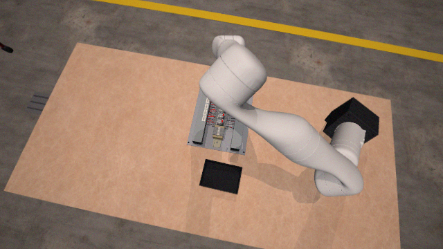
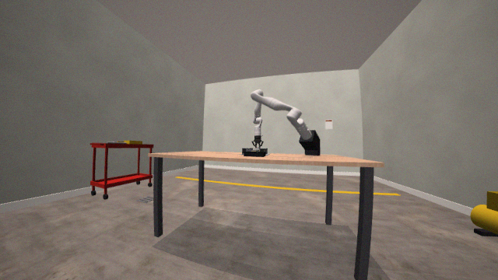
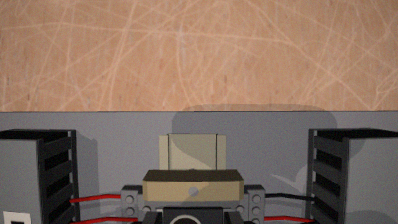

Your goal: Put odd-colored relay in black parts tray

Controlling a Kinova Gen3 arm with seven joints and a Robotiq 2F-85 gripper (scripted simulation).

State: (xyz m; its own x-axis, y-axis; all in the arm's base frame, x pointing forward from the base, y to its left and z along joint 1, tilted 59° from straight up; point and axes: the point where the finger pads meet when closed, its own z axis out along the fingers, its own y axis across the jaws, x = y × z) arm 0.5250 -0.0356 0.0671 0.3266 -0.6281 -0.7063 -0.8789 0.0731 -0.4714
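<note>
The dark relay is 10 mm below my hand. Round my hand: grey relay panel 100 mm to the left, 40 mm behind, 30 mm below; then black parts tray 340 mm to the left, 170 mm behind, 40 mm below.
</note>
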